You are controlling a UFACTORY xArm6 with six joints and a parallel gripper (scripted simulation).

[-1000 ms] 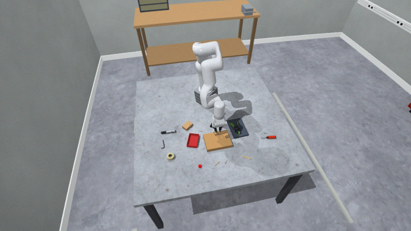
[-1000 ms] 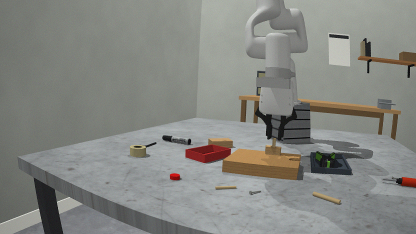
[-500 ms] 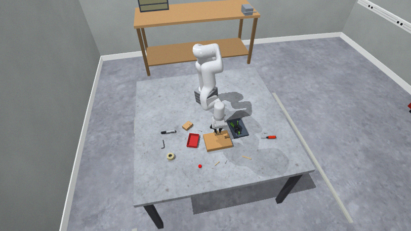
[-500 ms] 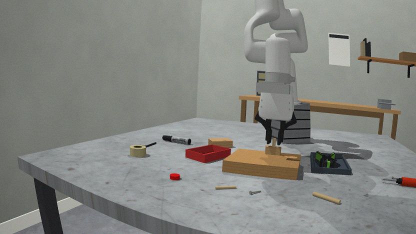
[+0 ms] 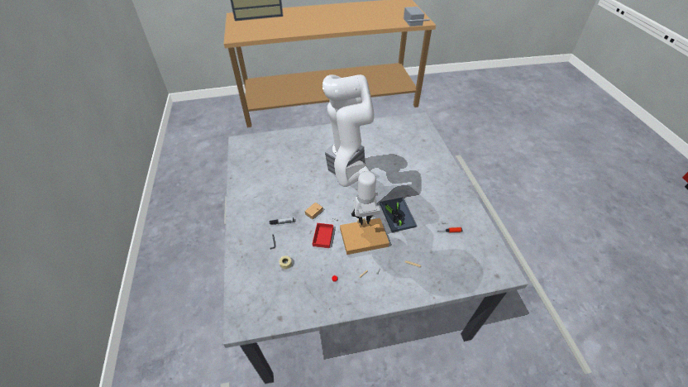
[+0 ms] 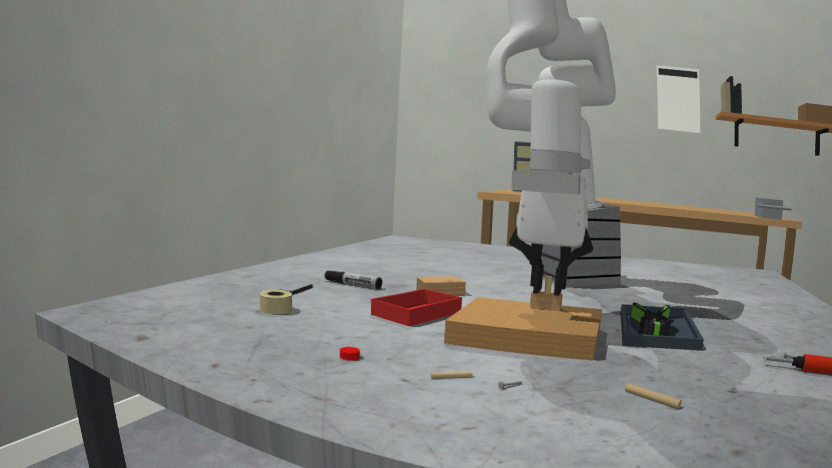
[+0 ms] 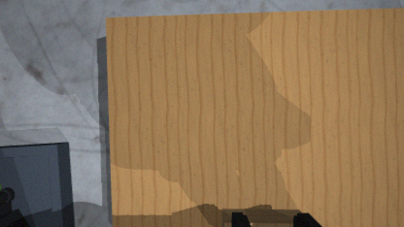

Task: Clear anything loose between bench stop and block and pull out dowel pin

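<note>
Right now my hand is 20 mm above the dowel pin. Also, from my hand: dark tray (180 mm to the left, 70 mm below, 70 mm behind); then bench board (50 mm below, 50 mm ahead, 10 mm to the right); then wooden block (30 mm below).
</note>
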